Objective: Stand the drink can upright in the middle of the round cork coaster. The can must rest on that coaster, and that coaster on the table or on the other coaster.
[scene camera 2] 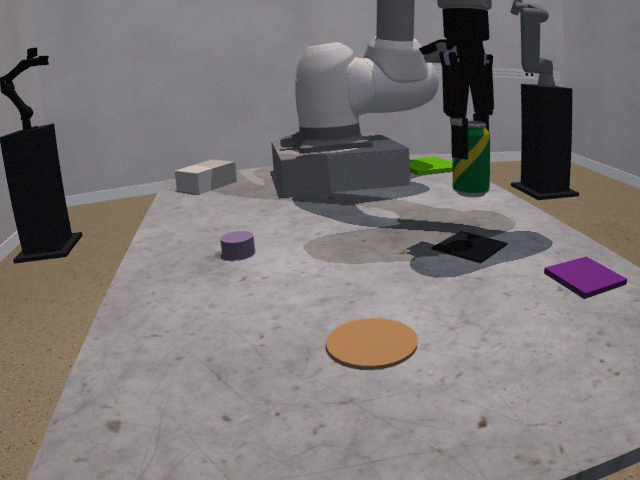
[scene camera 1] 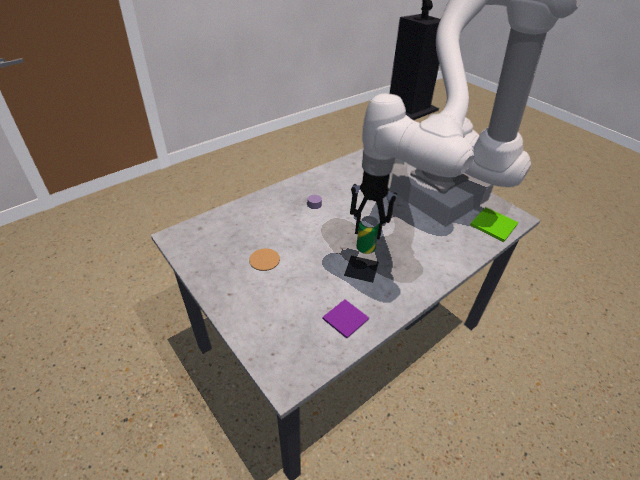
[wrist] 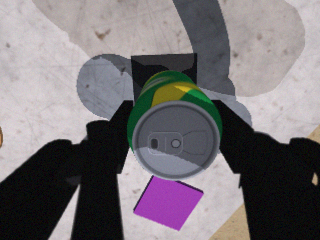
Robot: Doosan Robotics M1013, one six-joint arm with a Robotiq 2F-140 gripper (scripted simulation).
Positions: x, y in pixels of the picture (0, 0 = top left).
Labels:
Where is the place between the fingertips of the gripper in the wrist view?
171, 115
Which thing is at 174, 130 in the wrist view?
A drink can.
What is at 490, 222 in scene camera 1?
A green tile.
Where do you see a black square coaster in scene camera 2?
At 476, 248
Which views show the purple square tile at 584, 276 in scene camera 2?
Scene camera 2, scene camera 1 and the wrist view: all of them.

